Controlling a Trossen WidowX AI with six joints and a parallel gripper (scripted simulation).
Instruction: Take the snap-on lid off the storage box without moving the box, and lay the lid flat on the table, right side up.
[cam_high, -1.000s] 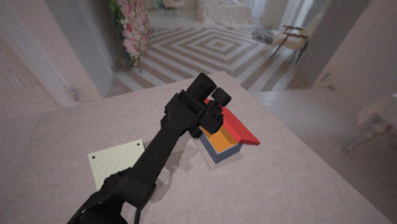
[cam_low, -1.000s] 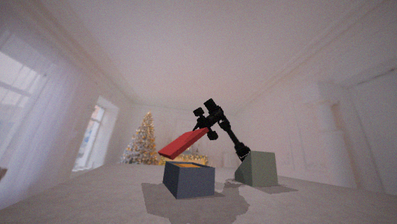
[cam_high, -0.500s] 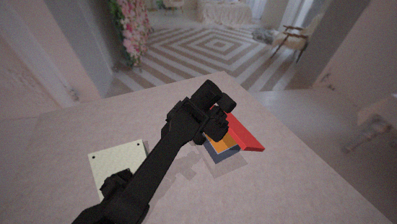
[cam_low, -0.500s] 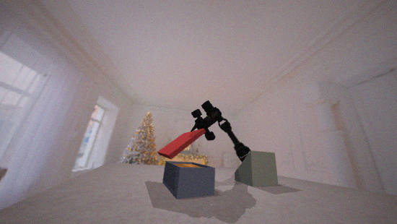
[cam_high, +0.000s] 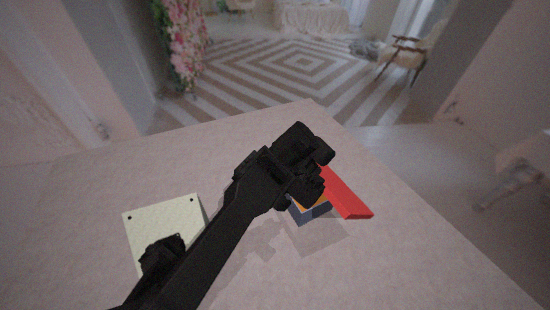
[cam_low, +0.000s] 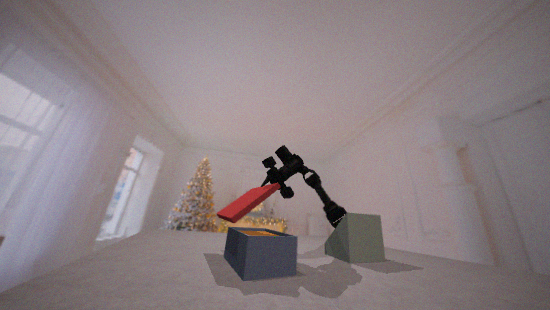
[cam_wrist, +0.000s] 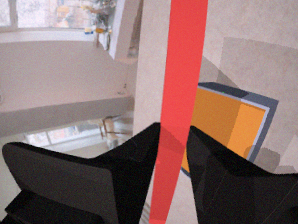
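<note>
My gripper tip is now 70 mm short of the red lid, 50 mm above it and 10 mm to the right of it. From my gripper tip the other things lie so: blue storage box 190 mm below, 100 mm to the left, 30 mm ahead.
</note>
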